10 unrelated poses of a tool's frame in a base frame.
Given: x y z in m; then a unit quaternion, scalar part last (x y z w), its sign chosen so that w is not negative.
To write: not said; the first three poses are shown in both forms.
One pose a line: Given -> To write
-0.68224, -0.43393, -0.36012, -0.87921, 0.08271, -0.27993, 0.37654 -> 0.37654, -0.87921, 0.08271, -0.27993, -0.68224, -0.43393, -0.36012
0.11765, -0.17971, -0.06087, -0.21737, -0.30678, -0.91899, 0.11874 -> 0.11874, -0.21737, -0.30678, -0.91899, 0.11765, -0.17971, -0.06087
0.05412, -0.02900, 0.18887, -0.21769, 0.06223, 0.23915, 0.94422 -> 0.94422, -0.21769, 0.06223, 0.23915, 0.05412, -0.02900, 0.18887
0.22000, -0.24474, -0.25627, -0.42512, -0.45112, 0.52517, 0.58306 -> 0.58306, -0.42512, -0.45112, 0.52517, 0.22000, -0.24474, -0.25627
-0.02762, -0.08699, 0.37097, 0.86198, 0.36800, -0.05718, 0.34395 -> 0.34395, 0.86198, 0.36800, -0.05718, -0.02762, -0.08699, 0.37097
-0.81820, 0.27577, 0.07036, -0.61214, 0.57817, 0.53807, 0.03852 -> 0.03852, -0.61214, 0.57817, 0.53807, -0.81820, 0.27577, 0.07036
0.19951, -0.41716, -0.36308, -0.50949, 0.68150, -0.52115, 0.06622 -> 0.06622, -0.50949, 0.68150, -0.52115, 0.19951, -0.41716, -0.36308
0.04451, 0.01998, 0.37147, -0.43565, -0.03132, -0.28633, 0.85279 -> 0.85279, -0.43565, -0.03132, -0.28633, 0.04451, 0.01998, 0.37147
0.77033, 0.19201, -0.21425, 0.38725, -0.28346, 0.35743, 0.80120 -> 0.80120, 0.38725, -0.28346, 0.35743, 0.77033, 0.19201, -0.21425
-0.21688, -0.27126, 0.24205, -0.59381, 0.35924, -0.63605, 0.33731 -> 0.33731, -0.59381, 0.35924, -0.63605, -0.21688, -0.27126, 0.24205
